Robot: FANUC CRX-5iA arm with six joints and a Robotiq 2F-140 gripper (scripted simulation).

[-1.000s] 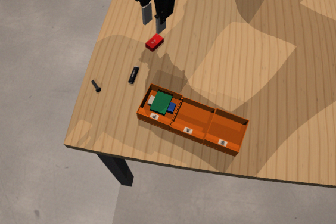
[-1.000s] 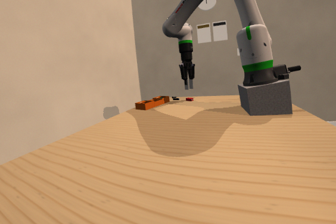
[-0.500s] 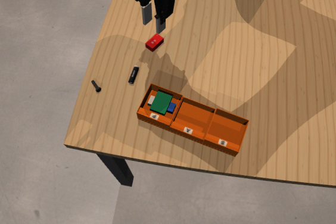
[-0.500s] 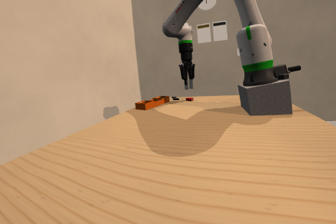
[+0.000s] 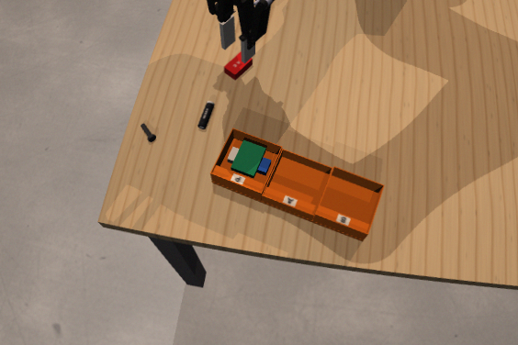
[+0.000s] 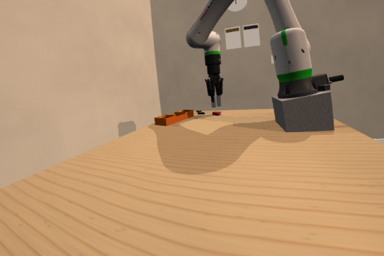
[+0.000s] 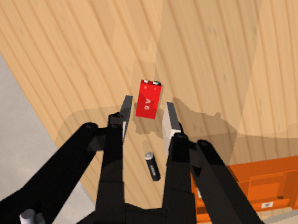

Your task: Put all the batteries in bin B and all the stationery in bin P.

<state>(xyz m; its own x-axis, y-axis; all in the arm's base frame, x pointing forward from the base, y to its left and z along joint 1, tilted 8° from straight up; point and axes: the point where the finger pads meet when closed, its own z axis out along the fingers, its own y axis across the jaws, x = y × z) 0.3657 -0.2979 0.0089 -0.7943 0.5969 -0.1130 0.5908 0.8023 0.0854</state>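
Now: hand 7 cm above the red battery pack and 1 cm past it. Round my hand: white-and-blue eraser 19 cm ahead, 7 cm below, 3 cm to the left; black cylindrical battery 11 cm ahead, 8 cm below, 5 cm to the right; green pad 19 cm ahead, 6 cm below, 3 cm to the left.
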